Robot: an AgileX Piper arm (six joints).
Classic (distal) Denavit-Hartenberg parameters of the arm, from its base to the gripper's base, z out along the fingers. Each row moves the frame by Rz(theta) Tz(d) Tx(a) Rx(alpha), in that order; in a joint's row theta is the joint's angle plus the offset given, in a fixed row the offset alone. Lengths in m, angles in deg.
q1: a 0, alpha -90, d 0.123, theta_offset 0
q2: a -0.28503, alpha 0, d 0, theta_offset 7.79
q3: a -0.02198, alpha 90, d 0, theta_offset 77.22
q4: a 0, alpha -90, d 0.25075, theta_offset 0
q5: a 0, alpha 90, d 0, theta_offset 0
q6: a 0, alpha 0, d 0.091, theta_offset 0
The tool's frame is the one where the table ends.
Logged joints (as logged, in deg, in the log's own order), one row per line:
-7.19, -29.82, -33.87, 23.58, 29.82, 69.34
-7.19, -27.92, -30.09, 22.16, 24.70, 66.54
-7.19, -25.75, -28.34, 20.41, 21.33, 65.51
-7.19, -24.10, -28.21, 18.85, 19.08, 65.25
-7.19, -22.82, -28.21, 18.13, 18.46, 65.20
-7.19, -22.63, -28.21, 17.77, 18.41, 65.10
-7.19, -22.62, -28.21, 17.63, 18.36, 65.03
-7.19, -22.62, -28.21, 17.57, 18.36, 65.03
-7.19, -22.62, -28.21, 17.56, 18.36, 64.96
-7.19, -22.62, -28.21, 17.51, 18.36, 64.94
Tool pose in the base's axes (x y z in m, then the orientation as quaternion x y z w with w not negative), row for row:
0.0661, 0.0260, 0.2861, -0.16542, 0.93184, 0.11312, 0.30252
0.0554, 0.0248, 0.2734, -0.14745, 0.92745, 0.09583, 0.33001
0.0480, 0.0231, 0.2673, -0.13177, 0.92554, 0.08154, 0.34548
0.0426, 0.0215, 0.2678, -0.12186, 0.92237, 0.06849, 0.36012
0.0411, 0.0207, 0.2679, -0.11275, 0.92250, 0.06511, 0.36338
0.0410, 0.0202, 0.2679, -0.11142, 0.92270, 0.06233, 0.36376
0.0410, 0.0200, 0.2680, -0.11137, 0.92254, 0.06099, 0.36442
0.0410, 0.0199, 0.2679, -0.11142, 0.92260, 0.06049, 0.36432
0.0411, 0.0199, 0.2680, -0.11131, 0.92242, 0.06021, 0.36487
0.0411, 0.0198, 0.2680, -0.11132, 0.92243, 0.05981, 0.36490
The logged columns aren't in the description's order. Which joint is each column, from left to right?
Columns, left to right: q1, q6, q3, q4, q2, q5.
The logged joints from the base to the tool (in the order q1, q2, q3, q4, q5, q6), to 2 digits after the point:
-7.19, 29.82, -33.87, 23.58, 69.34, -29.82
-7.19, 24.70, -30.09, 22.16, 66.54, -27.92
-7.19, 21.33, -28.34, 20.41, 65.51, -25.75
-7.19, 19.08, -28.21, 18.85, 65.25, -24.10
-7.19, 18.46, -28.21, 18.13, 65.20, -22.82
-7.19, 18.41, -28.21, 17.77, 65.10, -22.63
-7.19, 18.36, -28.21, 17.63, 65.03, -22.62
-7.19, 18.36, -28.21, 17.57, 65.03, -22.62
-7.19, 18.36, -28.21, 17.56, 64.96, -22.62
-7.19, 18.36, -28.21, 17.51, 64.94, -22.62

